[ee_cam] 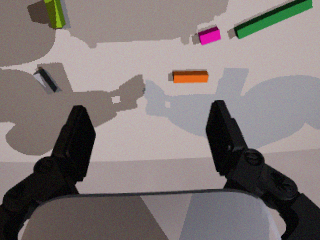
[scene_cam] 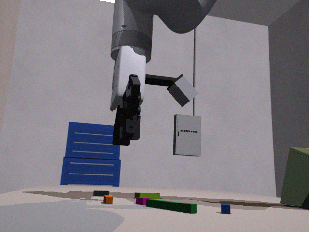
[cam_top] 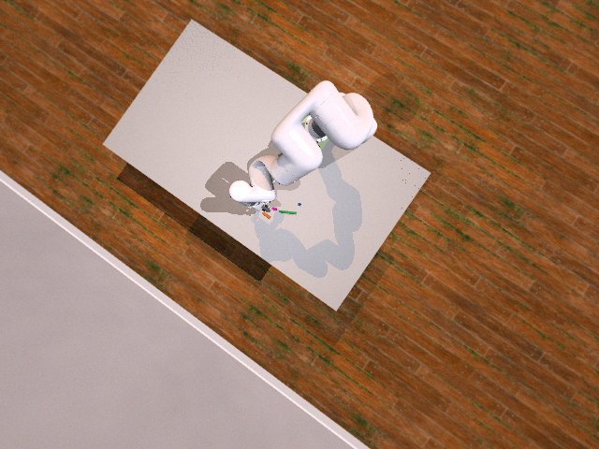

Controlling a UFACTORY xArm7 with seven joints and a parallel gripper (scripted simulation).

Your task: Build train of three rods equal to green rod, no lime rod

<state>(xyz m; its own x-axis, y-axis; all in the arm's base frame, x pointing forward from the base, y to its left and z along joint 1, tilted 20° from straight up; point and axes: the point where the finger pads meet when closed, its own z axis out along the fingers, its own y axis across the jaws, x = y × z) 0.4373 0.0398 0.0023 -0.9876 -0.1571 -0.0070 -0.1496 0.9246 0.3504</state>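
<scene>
Right now the grey rod is 40 mm ahead of my hand, 120 mm to the right of it and 100 mm below it. From my hand the other things lie so: orange rod 20 mm ahead, 50 mm to the left, 100 mm below; lime rod 50 mm behind, 90 mm to the right, 100 mm below; magenta rod 30 mm behind, 60 mm to the left, 100 mm below.
</scene>
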